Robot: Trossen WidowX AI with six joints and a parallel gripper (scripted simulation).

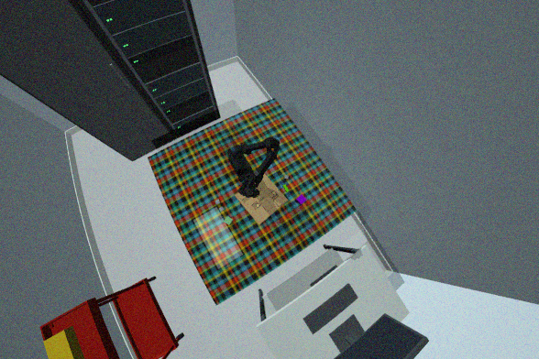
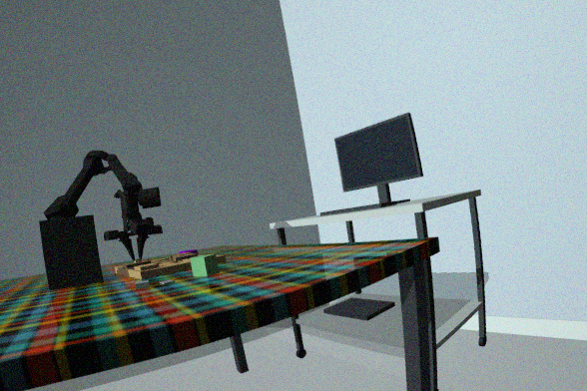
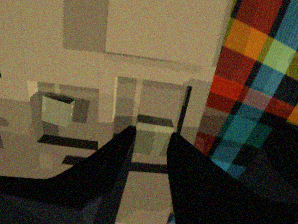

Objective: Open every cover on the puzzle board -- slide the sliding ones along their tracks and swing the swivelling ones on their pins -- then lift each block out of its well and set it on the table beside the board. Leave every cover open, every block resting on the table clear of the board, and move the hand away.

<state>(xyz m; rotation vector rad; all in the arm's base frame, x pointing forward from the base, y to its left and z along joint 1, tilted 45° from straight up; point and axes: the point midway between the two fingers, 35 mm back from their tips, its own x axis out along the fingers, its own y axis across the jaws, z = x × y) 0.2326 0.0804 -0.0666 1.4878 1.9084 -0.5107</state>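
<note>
The bright green block is 27 cm to the left of my gripper tip, 10 cm ahead of it and 4 cm below it. From my gripper tip the other things lie so: purple block: 34 cm to the left, 23 cm ahead, 3 cm below; grey piece: 26 cm to the right, 4 cm below; pale green block: 23 cm to the right, 17 cm ahead, 2 cm below.
</note>
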